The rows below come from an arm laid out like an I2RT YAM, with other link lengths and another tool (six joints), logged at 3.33 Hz.
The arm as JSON. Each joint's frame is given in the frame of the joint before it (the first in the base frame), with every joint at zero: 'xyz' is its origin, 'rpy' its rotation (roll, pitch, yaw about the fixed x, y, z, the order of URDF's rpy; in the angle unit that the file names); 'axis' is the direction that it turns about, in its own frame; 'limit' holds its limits. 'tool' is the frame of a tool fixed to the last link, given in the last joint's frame.
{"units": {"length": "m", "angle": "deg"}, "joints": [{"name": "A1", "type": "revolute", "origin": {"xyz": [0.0, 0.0, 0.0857], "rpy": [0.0, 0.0, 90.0]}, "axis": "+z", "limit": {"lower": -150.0, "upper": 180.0}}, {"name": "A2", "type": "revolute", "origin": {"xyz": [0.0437, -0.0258, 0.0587], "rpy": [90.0, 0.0, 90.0]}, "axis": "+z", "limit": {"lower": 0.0, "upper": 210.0}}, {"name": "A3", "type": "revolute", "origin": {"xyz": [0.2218, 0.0, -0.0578], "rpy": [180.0, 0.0, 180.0]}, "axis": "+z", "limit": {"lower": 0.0, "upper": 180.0}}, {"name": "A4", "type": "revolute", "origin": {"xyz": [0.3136, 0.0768, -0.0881], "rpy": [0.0, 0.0, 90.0]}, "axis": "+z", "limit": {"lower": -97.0, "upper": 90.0}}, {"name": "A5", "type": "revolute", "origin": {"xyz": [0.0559, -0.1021, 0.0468], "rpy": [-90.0, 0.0, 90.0]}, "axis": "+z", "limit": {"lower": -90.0, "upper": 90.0}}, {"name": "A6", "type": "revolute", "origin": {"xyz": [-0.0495, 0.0, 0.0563], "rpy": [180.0, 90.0, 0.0]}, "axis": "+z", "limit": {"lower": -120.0, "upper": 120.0}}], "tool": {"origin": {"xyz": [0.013, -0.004, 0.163], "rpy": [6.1, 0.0, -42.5]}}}
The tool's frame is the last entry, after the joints.
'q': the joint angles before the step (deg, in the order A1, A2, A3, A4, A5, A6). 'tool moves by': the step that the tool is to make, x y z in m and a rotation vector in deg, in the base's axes. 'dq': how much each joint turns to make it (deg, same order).
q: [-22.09, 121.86, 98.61, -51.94, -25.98, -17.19]
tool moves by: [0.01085, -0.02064, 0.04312, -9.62, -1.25, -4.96]
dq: [2.12, -5.27, 1.21, -0.28, 10.30, 4.39]
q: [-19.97, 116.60, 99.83, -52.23, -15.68, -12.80]
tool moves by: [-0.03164, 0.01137, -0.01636, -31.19, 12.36, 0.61]
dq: [13.82, -0.21, -1.58, -3.86, 35.58, 1.64]
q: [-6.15, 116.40, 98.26, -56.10, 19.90, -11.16]
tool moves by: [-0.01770, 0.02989, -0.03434, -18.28, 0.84, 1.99]
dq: [10.33, 0.19, -11.42, 9.11, 19.80, 3.91]
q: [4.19, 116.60, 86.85, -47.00, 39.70, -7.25]
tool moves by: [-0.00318, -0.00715, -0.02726, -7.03, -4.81, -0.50]
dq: [1.64, -0.01, -9.80, 13.88, 7.72, 0.14]
